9 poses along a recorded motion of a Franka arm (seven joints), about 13 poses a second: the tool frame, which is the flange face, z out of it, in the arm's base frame.
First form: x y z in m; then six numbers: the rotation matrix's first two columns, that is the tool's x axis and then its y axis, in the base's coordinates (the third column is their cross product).
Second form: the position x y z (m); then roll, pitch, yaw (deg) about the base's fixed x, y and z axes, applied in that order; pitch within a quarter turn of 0, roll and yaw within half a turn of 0. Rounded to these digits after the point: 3 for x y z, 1 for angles.
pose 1, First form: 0.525 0.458 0.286 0.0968 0.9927 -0.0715 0.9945 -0.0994 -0.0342
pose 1, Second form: 0.525 0.458 0.286 -178.0 4.1 84.4
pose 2, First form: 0.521 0.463 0.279 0.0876 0.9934 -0.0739 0.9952 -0.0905 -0.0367
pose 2, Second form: 0.521 0.463 0.279 -177.9 4.2 85.0
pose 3, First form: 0.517 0.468 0.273 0.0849 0.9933 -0.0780 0.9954 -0.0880 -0.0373
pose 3, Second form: 0.517 0.468 0.273 -177.9 4.5 85.1
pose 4, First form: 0.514 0.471 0.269 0.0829 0.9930 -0.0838 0.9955 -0.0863 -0.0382
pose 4, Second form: 0.514 0.471 0.269 -177.8 4.8 85.2
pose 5, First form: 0.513 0.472 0.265 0.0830 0.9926 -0.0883 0.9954 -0.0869 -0.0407
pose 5, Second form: 0.513 0.472 0.265 -177.7 5.1 85.2
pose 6, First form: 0.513 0.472 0.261 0.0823 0.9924 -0.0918 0.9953 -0.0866 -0.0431
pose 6, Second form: 0.513 0.472 0.261 -177.5 5.3 85.3
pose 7, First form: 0.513 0.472 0.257 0.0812 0.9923 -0.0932 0.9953 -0.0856 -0.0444
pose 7, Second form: 0.513 0.472 0.257 -177.4 5.3 85.3
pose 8, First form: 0.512 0.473 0.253 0.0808 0.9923 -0.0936 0.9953 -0.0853 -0.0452
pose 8, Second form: 0.512 0.473 0.253 -177.4 5.4 85.3
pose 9, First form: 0.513 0.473 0.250 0.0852 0.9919 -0.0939 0.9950 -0.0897 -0.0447
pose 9, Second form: 0.513 0.473 0.250 -177.4 5.4 85.1
